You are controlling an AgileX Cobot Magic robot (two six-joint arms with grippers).
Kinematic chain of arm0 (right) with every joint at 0, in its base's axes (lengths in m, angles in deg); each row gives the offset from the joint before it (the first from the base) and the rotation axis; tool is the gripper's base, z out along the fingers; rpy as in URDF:
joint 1: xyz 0 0 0.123 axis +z
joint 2: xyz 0 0 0 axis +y
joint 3: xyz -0.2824 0 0.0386 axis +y
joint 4: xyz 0.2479 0 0.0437 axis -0.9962 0 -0.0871
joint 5: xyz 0 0 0 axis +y
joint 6: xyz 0.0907 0 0.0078 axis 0.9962 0 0.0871
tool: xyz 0 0 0 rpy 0 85 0
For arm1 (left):
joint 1: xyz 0 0 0.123 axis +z
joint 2: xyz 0 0 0 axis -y
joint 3: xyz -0.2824 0 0.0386 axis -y
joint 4: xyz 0.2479 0 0.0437 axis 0.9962 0 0.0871
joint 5: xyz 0 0 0 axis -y
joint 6: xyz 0.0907 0 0.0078 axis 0.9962 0 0.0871
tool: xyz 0 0 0 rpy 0 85 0
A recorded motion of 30 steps. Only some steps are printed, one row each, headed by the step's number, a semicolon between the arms.
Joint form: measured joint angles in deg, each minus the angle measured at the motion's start. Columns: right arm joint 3, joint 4, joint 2, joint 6, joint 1, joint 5; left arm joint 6, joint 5, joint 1, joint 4, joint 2, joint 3.
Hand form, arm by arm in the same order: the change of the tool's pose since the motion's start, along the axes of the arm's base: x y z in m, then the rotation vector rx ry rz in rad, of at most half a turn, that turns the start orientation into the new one. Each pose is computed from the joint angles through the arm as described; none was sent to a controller.
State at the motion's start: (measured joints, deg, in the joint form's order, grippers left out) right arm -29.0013 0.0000 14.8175 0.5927 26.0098 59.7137; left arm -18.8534 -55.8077 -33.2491 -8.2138 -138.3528 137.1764
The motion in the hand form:
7: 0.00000 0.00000 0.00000 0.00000 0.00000 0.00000; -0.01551 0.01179 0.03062 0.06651 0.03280 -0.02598
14: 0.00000 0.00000 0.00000 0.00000 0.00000 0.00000; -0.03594 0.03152 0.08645 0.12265 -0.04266 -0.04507
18: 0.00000 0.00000 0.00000 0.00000 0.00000 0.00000; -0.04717 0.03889 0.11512 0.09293 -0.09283 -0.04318
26: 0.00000 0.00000 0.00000 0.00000 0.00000 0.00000; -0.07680 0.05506 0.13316 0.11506 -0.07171 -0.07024
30: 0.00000 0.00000 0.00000 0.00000 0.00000 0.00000; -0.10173 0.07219 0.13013 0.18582 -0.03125 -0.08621
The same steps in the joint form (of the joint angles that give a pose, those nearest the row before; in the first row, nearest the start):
7: 0.00 0.00 0.00 0.00 0.00 0.00; 0.74 -8.35 0.00 1.62 3.68 0.86
14: 0.00 0.00 0.00 0.00 0.00 0.00; 2.75 -13.87 0.00 5.46 10.12 1.67
18: 0.00 0.00 0.00 0.00 0.00 0.00; 2.88 -13.92 0.00 5.45 13.49 1.68
26: 0.00 0.00 0.00 0.00 0.00 0.00; 4.20 -13.98 -0.27 5.07 22.30 -8.93
30: 0.00 0.00 0.00 0.00 0.00 0.00; 5.19 -13.99 -0.56 6.79 29.55 -20.35

